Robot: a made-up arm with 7 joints.
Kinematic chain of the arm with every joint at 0, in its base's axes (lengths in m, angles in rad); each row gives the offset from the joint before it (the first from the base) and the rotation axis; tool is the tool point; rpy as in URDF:
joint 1: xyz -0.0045 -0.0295 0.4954 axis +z
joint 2: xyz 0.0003 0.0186 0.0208 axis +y
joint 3: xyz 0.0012 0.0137 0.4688 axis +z
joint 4: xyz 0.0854 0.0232 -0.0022 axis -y
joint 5: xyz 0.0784 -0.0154 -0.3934 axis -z
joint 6: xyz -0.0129 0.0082 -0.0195 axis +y
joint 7: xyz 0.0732 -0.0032 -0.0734 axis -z
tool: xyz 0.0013 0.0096 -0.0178 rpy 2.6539 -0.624 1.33
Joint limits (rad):
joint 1: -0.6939..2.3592
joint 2: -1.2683..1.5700
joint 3: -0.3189..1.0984
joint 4: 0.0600..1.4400
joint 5: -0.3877..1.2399
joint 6: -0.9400..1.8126
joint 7: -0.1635..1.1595
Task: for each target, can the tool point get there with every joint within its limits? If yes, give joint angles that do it. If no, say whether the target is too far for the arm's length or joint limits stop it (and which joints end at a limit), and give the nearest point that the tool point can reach.
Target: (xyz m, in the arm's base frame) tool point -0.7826 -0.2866 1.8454
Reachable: no: too far | nearest point -0.4305 -0.1703 1.2201 | short by 0.727 m
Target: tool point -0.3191 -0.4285 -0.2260
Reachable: no: joint limits stop it (at a limit: joint 1, joint 2, joint 5, joint 7) | nearest point -0.3500 -0.1392 0.0618 | short by 0.409 m
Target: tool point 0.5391 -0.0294 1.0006
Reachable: yes | joints -0.1211 -0.1628 -0.0577 1.3098 1.0890 1.1319 0.5048
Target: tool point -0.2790 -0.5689 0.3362
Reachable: no: joint limits stop it (at a limit: joint 1, joint 2, joint 3, joint 5) | nearest point -0.3166 -0.2982 0.3642 | short by 0.275 m
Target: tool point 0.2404 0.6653 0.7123
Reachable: yes | joints 0.5460 0.6125 0.8509 1.2241 0.0080 -0.6687 0.0595
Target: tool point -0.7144 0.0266 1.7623
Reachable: no: too far | nearest point -0.4268 0.0039 1.2344 | short by 0.602 m
